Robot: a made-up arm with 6 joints.
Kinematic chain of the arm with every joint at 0, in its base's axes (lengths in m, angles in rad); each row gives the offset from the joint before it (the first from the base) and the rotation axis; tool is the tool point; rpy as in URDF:
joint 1: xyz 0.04 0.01 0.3 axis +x
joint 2: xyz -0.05 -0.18 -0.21 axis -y
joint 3: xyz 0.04 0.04 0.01 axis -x
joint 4: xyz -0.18 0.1 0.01 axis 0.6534 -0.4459 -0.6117
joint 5: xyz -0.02 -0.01 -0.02 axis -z
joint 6: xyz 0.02 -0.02 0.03 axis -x
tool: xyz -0.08 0.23 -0.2 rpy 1.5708 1.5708 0
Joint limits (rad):
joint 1: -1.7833..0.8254
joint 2: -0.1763..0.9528
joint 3: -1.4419..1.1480
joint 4: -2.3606..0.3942
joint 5: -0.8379..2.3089
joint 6: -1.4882..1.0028
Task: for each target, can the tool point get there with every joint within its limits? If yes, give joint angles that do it. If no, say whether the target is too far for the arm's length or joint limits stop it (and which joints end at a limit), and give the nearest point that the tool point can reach.
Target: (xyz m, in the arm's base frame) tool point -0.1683 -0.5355 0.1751
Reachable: yes | joints -0.9630 -0.0182 0.9045 -0.1483 0.6524 0.3137
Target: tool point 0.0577 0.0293 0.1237
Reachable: yes | joints -0.1485 0.7969 -0.8506 0.1393 1.7963 -0.0303
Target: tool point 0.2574 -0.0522 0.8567
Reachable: no: joint limits stop it (at a limit: joint 1, joint 2, joint 3, joint 5) | nearest point 0.0685 -0.0353 0.6702 | short by 0.266 m
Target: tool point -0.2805 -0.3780 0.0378
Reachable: yes | joints -0.6055 0.0980 0.0065 -0.8759 0.2198 0.5105
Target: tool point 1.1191 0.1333 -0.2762
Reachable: no: too far | nearest point 0.2589 0.1025 -0.1323 | short by 0.873 m
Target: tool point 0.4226 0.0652 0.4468
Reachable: no: joint limits stop it (at a limit: joint 1, joint 2, joint 5) | nearest point 0.1524 0.0248 0.4510 | short by 0.273 m
